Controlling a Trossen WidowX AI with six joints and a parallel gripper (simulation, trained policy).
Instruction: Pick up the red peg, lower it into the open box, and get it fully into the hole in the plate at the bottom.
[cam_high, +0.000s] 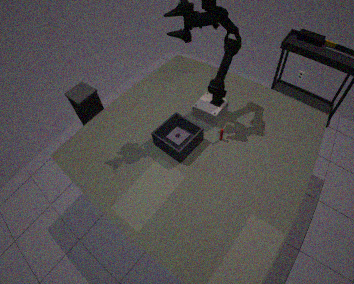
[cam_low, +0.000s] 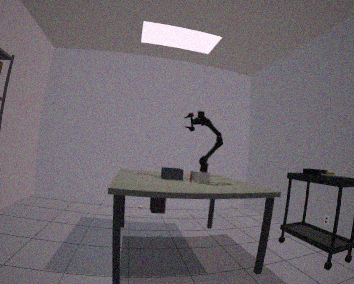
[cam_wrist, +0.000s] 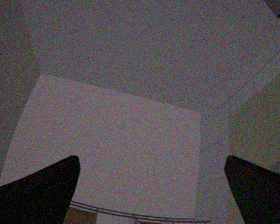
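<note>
Now: the red peg 40 mm behind my gripper tip, 280 mm to the left of it and 540 mm below it. The rest, counted from my gripper tip: dark box: 110 mm ahead, 110 mm to the left, 560 mm below; pale plate: 110 mm ahead, 110 mm to the left, 540 mm below.
</note>
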